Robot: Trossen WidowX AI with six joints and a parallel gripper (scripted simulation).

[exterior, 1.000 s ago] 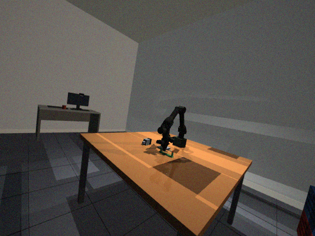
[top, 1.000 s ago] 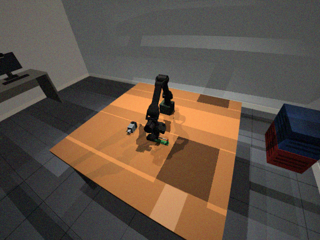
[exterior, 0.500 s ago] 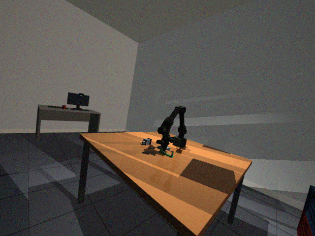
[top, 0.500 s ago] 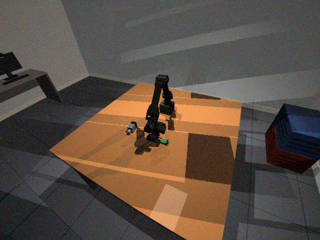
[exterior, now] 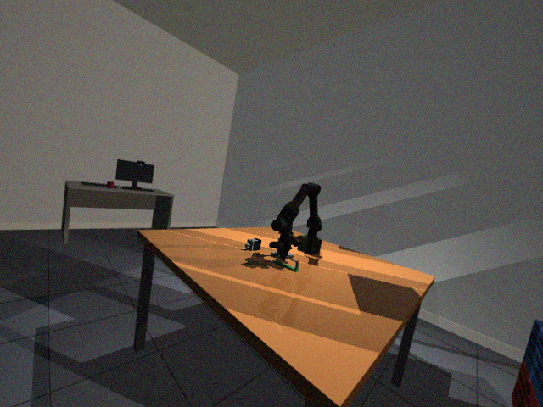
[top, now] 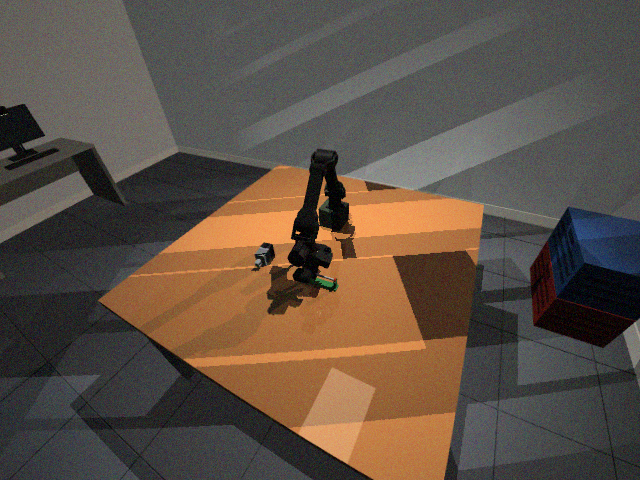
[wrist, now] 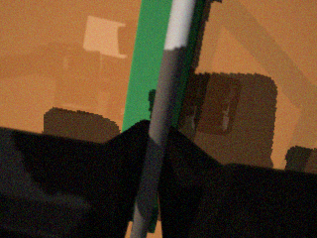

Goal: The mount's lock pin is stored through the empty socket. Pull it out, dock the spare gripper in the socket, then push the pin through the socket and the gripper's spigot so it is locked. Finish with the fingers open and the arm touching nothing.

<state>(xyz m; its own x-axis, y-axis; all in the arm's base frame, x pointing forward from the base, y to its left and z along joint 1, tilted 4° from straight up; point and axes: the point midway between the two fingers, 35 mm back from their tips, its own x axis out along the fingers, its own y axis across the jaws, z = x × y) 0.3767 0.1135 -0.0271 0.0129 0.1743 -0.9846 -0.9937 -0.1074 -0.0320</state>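
The green mount is 20 mm to the left of my gripper tip. The rest, counted from my gripper tip: spare gripper: 260 mm to the right, 10 mm above.
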